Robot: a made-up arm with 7 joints. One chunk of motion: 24 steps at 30 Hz.
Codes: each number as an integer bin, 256 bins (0 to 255) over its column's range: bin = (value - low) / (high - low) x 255, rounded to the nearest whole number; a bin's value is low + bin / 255 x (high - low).
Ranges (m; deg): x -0.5..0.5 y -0.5..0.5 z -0.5..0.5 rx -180..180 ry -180..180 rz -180..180
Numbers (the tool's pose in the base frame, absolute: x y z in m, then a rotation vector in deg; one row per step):
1: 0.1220 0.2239 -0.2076 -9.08 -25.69 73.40
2: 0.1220 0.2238 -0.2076 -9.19 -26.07 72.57
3: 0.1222 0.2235 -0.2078 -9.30 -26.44 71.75
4: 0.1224 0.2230 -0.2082 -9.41 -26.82 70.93
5: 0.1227 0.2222 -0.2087 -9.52 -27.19 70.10
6: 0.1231 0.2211 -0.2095 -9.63 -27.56 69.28
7: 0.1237 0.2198 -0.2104 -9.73 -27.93 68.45
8: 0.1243 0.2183 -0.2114 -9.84 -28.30 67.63
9: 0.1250 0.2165 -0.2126 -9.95 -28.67 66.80
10: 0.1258 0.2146 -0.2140 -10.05 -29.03 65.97
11: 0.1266 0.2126 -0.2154 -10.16 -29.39 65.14
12: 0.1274 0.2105 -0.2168 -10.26 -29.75 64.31
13: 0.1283 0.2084 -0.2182 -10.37 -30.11 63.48
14: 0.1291 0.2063 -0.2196 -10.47 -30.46 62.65
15: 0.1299 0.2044 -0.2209 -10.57 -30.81 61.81
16: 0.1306 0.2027 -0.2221 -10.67 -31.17 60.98
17: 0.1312 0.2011 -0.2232 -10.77 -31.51 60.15
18: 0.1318 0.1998 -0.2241 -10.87 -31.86 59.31
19: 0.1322 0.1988 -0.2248 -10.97 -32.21 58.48
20: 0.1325 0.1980 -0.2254 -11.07 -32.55 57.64
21: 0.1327 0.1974 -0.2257 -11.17 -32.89 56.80
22: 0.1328 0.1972 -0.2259 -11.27 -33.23 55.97
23: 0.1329 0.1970 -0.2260 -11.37 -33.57 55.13
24: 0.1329 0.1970 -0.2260 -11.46 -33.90 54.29
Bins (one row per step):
1: 159 185 75 121 109 179
2: 159 185 75 121 109 179
3: 159 184 75 121 109 178
4: 159 184 74 121 109 178
5: 159 184 74 121 108 177
6: 159 184 74 121 108 177
7: 159 184 74 121 108 176
8: 159 183 74 121 107 175
9: 159 183 73 120 107 175
10: 160 182 73 120 107 174
11: 160 182 73 120 107 174
12: 160 181 72 120 106 173
13: 160 181 72 120 106 172
14: 160 180 72 120 106 172
15: 161 180 71 120 106 171
16: 161 179 71 120 105 171
17: 161 179 71 120 105 170
18: 161 178 70 120 105 170
19: 161 178 70 120 105 169
20: 161 178 70 120 104 168
21: 161 178 70 120 104 168
22: 161 178 70 120 104 167
23: 161 178 70 119 104 167
24: 161 178 70 119 103 166

